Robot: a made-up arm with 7 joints.
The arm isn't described. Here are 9 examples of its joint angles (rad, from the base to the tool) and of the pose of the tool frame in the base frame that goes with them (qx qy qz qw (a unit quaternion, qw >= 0); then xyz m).
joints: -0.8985 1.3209 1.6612 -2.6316 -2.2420 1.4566 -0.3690
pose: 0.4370 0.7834 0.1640 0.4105 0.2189 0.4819 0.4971
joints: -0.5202 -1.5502 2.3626 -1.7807 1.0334 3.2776 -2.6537
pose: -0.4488 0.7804 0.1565 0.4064 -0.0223 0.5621 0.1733
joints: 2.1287 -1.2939 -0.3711 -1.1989 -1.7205 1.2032 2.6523
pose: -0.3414 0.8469 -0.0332 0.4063 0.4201 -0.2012 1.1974
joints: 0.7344 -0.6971 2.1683 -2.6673 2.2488 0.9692 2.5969
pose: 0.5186 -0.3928 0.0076 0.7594 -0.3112 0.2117 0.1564
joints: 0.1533 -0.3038 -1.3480 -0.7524 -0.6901 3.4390 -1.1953
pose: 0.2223 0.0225 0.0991 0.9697 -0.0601 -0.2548 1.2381
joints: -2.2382 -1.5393 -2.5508 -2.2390 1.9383 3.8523 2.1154
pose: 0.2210 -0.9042 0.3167 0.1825 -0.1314 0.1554 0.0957
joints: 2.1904 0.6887 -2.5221 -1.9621 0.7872 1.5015 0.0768
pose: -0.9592 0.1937 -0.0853 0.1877 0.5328 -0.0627 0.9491
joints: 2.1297 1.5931 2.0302 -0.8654 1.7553 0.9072 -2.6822
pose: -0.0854 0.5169 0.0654 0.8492 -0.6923 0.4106 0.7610
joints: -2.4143 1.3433 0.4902 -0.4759 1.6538 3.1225 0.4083
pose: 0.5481 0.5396 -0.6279 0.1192 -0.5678 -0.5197 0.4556
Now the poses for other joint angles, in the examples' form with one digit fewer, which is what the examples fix.
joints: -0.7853 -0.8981 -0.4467 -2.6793 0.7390 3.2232 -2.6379
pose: 0.752 0.192 0.163 0.609 0.055 -0.426 0.747
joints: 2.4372 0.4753 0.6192 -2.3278 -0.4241 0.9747 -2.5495
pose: -0.662 0.084 -0.691 0.279 -0.454 -0.001 0.199
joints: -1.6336 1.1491 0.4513 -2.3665 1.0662 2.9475 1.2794
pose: 0.268 0.898 0.311 0.159 0.149 -0.203 0.021
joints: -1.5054 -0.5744 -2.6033 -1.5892 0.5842 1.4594 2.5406
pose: 0.836 -0.204 -0.090 0.501 -0.400 0.642 0.478
